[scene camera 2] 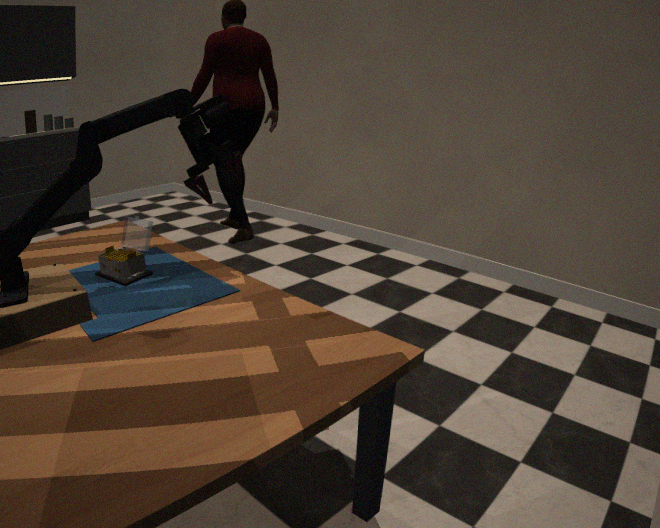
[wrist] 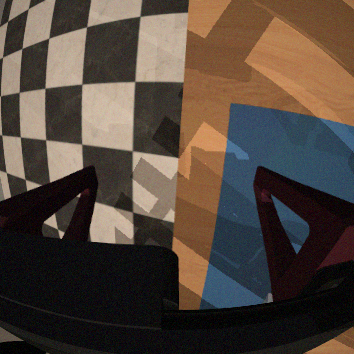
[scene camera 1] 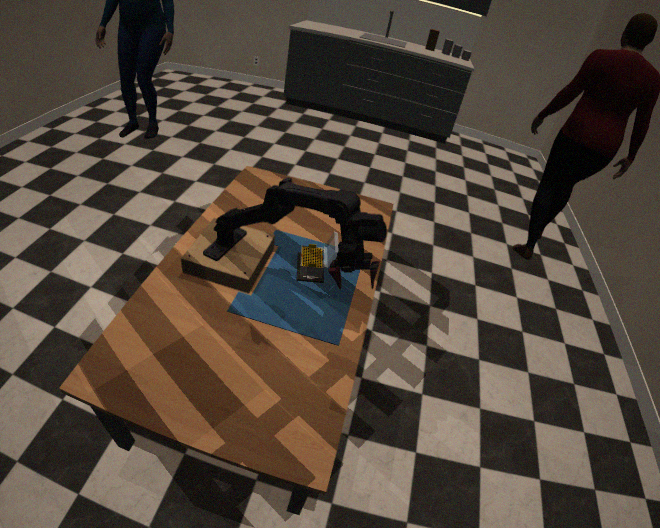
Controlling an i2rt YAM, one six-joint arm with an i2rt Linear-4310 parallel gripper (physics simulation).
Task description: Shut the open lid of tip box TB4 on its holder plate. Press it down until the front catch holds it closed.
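The tip box TB4, pale with a yellow tip rack, sits on its dark holder plate on the blue mat. Its clear lid stands open, roughly upright, on the side toward the table's far long edge. My gripper is open and empty, with dark red fingers. It hangs above and beyond the lid, apart from it, near that table edge. In the wrist view the box is hidden, apart from a small pale piece by the right finger that I cannot identify.
The wooden table ends at an edge below my gripper, with checkered floor beyond. The arm's base stands on a wooden block beside the mat. A person in red stands beyond the table.
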